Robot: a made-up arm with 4 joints. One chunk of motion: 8 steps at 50 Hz.
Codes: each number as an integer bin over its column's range. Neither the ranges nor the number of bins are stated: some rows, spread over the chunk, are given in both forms.
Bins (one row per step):
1: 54 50 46 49 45 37
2: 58 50 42 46 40 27
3: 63 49 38 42 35 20
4: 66 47 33 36 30 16
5: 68 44 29 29 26 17
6: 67 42 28 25 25 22
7: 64 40 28 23 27 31
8: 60 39 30 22 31 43
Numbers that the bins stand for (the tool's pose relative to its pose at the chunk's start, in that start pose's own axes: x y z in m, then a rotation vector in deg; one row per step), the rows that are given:
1: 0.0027 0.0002 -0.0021 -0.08 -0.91 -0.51
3: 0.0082 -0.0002 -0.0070 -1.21 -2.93 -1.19
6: 0.0106 -0.0030 -0.0130 -3.96 -4.95 -1.11
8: 0.0064 -0.0042 -0.0118 -4.44 -3.74 -0.26
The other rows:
2: 0.0052 0.0002 -0.0045 -0.57 -1.92 -0.91
4: 0.0100 -0.0010 -0.0100 -2.18 -3.94 -1.35
5: 0.0112 -0.0022 -0.0124 -3.31 -4.75 -1.31
7: 0.0088 -0.0038 -0.0130 -4.28 -4.55 -0.75

